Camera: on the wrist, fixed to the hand. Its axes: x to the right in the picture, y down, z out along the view.
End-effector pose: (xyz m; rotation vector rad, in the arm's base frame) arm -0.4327 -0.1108 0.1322 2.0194 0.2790 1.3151
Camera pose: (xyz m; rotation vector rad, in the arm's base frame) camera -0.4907 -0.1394 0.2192 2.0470 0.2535 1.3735
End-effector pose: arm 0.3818 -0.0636 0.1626 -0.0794 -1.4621 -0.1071
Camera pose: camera 0.4526 0.0172 0.1778 -0.0973 -1.4383 -0.0461
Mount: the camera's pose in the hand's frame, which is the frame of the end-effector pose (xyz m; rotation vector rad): 0.0206 0.0889 -0.0586 0.0245 0.0216 0.0538
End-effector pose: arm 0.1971 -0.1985 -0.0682 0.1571 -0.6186 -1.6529
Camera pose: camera 0.2970 -0.2407 -0.0702 0.1745 -0.6218 -1.5903
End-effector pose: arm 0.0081 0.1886 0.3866 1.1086 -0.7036 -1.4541
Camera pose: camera 0.0990 0.1600 0.4384 1.1145 -0.7324 -1.3894
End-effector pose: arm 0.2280 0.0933 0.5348 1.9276 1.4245 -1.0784
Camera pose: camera 0.3322 0.1214 0.5453 1.9889 1.3689 -1.0580
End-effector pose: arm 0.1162 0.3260 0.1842 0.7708 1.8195 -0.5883
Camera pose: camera 0.1398 0.4318 0.1819 0.8429 1.8085 -0.5702
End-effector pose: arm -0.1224 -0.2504 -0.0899 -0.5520 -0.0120 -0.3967
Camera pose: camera -0.0760 -0.2188 -0.1827 -0.5228 0.0187 -0.3496
